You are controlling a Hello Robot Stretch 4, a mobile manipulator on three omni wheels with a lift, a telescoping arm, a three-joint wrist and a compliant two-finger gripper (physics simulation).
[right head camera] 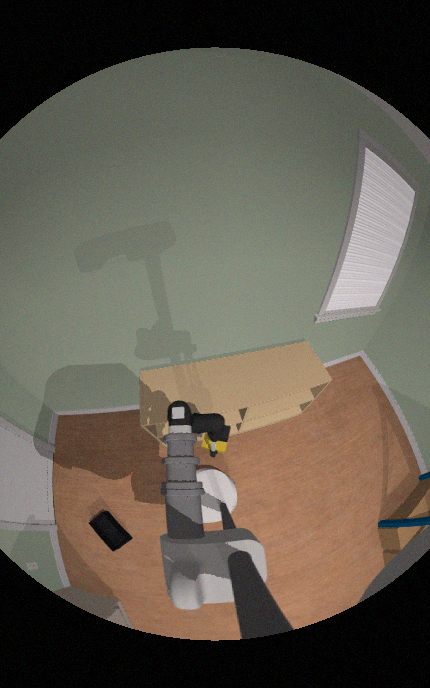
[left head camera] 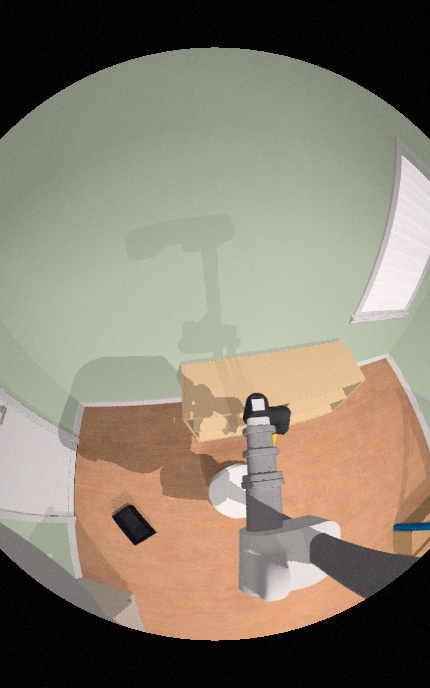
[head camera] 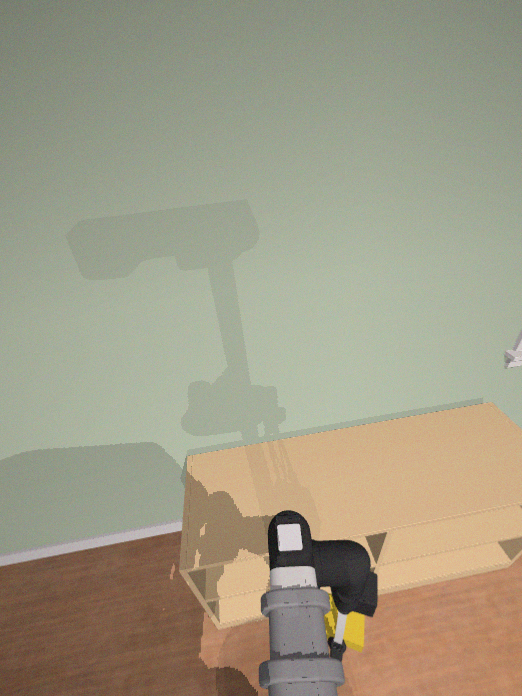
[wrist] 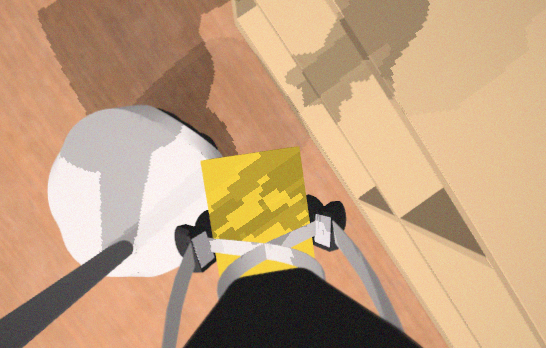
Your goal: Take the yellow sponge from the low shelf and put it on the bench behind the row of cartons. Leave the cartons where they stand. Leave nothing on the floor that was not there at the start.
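The yellow sponge is held between the two fingertips of my gripper, which is shut on it. The held sponge is in the air in front of the long side of a low, light wooden shelf unit, with floor below it in the wrist view. In the head view, my arm and wrist hide part of the shelf unit's front. No row of cartons shows in these views, and I cannot tell which thing is the bench.
My white round base stands close to the shelf unit. A black box lies on the floor at the left. A wooden piece with blue bars shows at the right edge. A green wall rises behind the shelf unit.
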